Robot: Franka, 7 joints.
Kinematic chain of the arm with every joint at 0, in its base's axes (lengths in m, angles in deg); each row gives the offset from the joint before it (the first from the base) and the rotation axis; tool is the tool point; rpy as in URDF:
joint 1: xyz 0 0 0.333 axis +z
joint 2: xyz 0 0 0 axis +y
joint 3: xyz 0 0 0.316 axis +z
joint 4: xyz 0.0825 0 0 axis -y
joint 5: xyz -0.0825 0 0.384 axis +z
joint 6: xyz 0 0 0 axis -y
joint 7: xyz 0.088 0 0 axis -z
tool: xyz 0 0 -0.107 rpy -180 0 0
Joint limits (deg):
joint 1: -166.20..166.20
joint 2: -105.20..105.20
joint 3: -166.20..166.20
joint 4: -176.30..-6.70
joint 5: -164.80..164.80
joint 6: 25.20..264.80
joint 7: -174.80..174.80
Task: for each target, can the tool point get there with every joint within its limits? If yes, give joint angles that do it. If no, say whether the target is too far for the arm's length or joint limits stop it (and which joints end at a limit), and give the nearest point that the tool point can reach.
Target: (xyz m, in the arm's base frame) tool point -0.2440 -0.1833 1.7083
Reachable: no: too far | nearest point -0.1486 -0.1116 1.1705 | short by 0.551 m
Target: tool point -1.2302 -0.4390 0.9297
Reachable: no: too far | nearest point -0.7349 -0.2623 0.6895 | short by 0.578 m
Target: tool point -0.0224 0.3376 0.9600
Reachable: yes | joints 4.50 24.22 110.66 -53.64 -119.61 218.41 -93.80
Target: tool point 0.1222 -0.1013 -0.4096
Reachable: no: joint limits stop it (at a limit: joint 2) | nearest point 0.1322 -0.1096 -0.3489 | short by 0.062 m
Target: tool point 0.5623 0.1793 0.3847
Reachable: yes | joints -93.63 -36.92 113.10 -120.90 -113.71 97.56 78.68
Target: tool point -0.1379 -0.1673 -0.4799
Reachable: no: joint limits stop it (at a limit: joint 2) | nearest point -0.1458 -0.1769 -0.3580 | short by 0.123 m
